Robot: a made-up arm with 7 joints. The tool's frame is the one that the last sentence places.
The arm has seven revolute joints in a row. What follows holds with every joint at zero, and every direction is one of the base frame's.
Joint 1 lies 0.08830 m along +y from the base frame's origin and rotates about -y.
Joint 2 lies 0.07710 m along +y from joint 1 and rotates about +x.
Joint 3 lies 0.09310 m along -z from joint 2 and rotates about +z.
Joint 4 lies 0.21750 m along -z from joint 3 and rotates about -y.
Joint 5 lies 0.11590 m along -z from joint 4 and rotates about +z.
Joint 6 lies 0.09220 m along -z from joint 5 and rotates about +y.
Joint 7 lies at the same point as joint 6 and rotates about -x.
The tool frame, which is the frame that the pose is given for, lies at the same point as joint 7; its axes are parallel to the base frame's.
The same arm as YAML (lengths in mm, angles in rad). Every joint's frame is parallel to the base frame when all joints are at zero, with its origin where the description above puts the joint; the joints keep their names.
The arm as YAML. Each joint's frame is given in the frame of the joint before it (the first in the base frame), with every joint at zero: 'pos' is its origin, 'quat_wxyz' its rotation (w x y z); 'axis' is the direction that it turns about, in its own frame. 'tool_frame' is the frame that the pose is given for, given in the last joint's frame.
length_unit: mm
angle_unit: rad
joints:
  - joint: joint 1
    pos: [0.0, 88.3, 0.0]
    quat_wxyz: [1.0, 0.0, 0.0, 0.0]
    axis: [0.0, -1.0, 0.0]
  - joint: joint 2
    pos: [0.0, 77.1, 0.0]
    quat_wxyz: [1.0, 0.0, 0.0, 0.0]
    axis: [1.0, 0.0, 0.0]
  - joint: joint 3
    pos: [0.0, 0.0, -93.1]
    quat_wxyz: [1.0, 0.0, 0.0, 0.0]
    axis: [0.0, 0.0, 1.0]
  - joint: joint 4
    pos: [0.0, 0.0, -217.5]
    quat_wxyz: [1.0, 0.0, 0.0, 0.0]
    axis: [0.0, -1.0, 0.0]
  - joint: joint 5
    pos: [0.0, 0.0, -115.9]
    quat_wxyz: [1.0, 0.0, 0.0, 0.0]
    axis: [0.0, 0.0, 1.0]
  - joint: joint 6
    pos: [0.0, 0.0, -92.2]
    quat_wxyz: [1.0, 0.0, 0.0, 0.0]
    axis: [0.0, 1.0, 0.0]
  - joint: joint 7
    pos: [0.0, 0.0, 0.0]
    quat_wxyz: [1.0, 0.0, 0.0, 0.0]
    axis: [-1.0, 0.0, 0.0]
tool_frame:
  pos: [0.0, 0.0, 0.0]
  quat_wxyz: [1.0, 0.0, 0.0, 0.0]

